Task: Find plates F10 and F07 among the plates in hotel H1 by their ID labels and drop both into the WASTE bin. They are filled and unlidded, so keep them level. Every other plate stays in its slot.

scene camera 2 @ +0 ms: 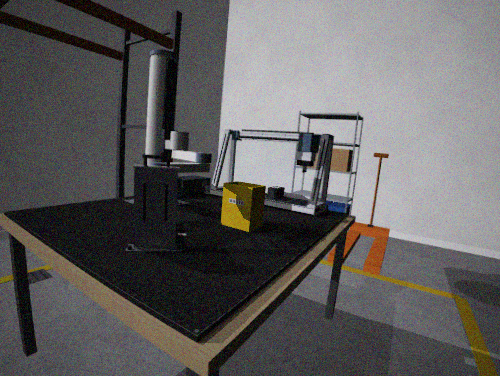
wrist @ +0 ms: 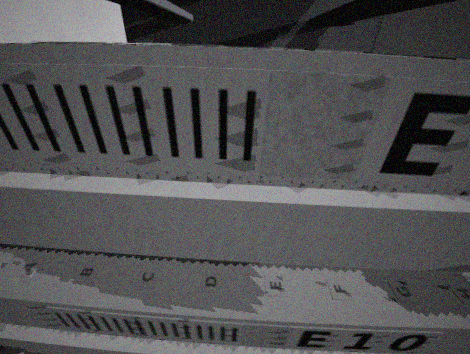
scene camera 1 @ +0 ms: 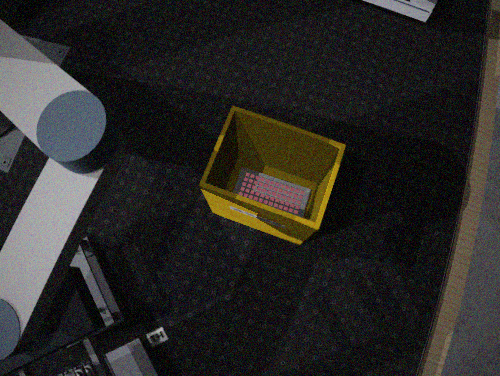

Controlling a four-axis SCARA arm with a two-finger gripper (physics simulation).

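Places are measured from the arm's base along level axes (x ahead, y left, z up), in centimetres.
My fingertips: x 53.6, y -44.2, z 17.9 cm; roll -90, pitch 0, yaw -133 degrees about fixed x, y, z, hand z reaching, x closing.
For each thing: its top centre in the pictures, then the offset to it from my fingertips.
- yellow WASTE bin at its top centre: [scene camera 1: 274,164] [scene camera 2: 244,184] dy +41.6, dx +11.0, dz +3.4 cm
- upper plate at its top centre: [wrist: 250,46] dy +1.4, dx -1.5, dz +4.4 cm
- plate E10 at its top centre: [wrist: 245,134] dy +1.4, dx -1.5, dz +1.5 cm
- nest at its top centre: [scene camera 1: 60,292] dy +14.2, dx -15.2, dz -9.6 cm
- small H1 tag at its top centre: [scene camera 1: 157,336] dy +12.3, dx +1.1, dz -16.6 cm
The yellow WASTE bin [scene camera 1: 280,230] [scene camera 2: 232,217] stands upright on the table; a plate [scene camera 1: 275,192] with pink-filled wells lies flat, wells up, on its floor, its ID unreadable. Hotel H1 [scene camera 1: 130,357] [scene camera 2: 155,200] stands at the lower left in scene camera 1. In the wrist view, very close, an upper plate [wrist: 315,125] shows a barcode and a letter E, the rest of its ID cut off; plate E10 [wrist: 270,337] is below it. No F07 label shows. My gripper is at the hotel's front, its fingers hidden; I cannot tell whether they hold a plate.
The white arm [scene camera 1: 45,225] [scene camera 2: 187,156] reaches over the table from its column [scene camera 2: 156,105]. Part of a nest [scene camera 1: 95,285] shows beside the small H1 tag [scene camera 1: 156,336]. A gantry machine [scene camera 2: 272,135] stands behind the bin. The wooden table edge [scene camera 1: 462,225] runs along the right.
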